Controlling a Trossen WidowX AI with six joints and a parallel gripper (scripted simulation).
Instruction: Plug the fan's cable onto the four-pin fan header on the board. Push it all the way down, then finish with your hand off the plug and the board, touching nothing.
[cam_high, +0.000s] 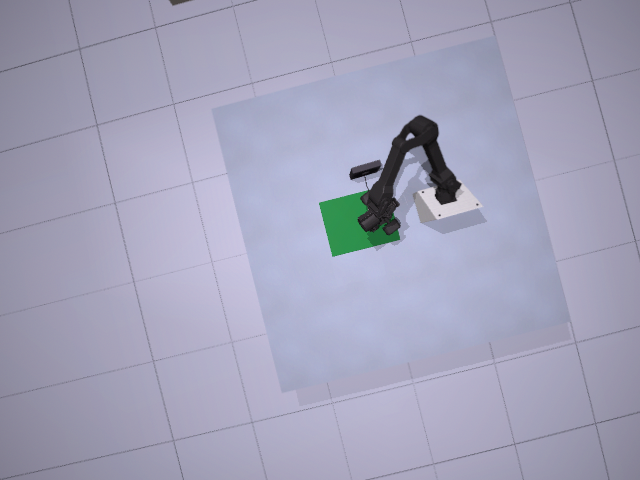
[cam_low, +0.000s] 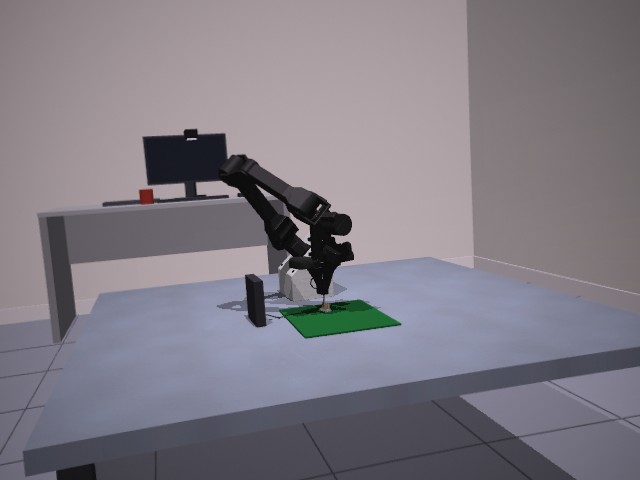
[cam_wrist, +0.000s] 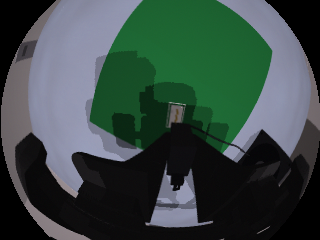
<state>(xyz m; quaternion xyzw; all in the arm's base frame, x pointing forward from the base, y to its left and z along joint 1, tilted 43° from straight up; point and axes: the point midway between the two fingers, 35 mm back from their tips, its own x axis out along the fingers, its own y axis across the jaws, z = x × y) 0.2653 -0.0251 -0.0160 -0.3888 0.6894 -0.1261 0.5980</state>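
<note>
The black fan plug is 10 mm behind my gripper tip and 10 mm above it. Round my gripper tip: four-pin header: 60 mm below; black fan: 180 mm to the right; green board: 80 mm below, 70 mm ahead, 10 mm to the left.
</note>
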